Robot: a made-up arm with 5 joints.
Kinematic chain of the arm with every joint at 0, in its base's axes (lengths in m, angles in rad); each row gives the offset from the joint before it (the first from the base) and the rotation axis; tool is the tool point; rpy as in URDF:
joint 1: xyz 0.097 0 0.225 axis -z
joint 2: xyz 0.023 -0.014 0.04 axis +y
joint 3: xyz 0.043 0 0.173 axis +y
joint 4: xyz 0.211 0 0.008 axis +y
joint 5: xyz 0.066 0.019 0 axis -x
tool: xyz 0 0 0 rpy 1.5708 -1.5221 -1.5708
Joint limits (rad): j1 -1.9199..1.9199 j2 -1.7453..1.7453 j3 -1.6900..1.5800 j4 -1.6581..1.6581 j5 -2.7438..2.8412
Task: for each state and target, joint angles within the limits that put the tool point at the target. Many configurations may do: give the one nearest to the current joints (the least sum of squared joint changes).
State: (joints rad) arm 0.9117 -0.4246 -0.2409 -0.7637 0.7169
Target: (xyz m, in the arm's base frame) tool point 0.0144 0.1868 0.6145
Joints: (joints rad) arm 1.1300 -1.1663 -0.4979 -0.9615 0.7169
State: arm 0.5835 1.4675 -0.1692 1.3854 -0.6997
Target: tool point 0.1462 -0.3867 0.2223
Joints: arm 1.4571 0.8981 -0.6170 1.2935 -0.6997
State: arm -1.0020 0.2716 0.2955 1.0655 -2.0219
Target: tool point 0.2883 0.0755 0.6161
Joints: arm -0.3516 -0.3232 -0.5390 0.7407 -2.0219
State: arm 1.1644 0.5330 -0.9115 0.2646 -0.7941
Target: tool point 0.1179 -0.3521 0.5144
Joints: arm 1.5257 0.1852 -0.6012 0.4963 -0.7941
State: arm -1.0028 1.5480 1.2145 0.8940 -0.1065
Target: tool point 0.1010 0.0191 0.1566
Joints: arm -1.1052 1.0203 1.1391 1.2536 -0.1065
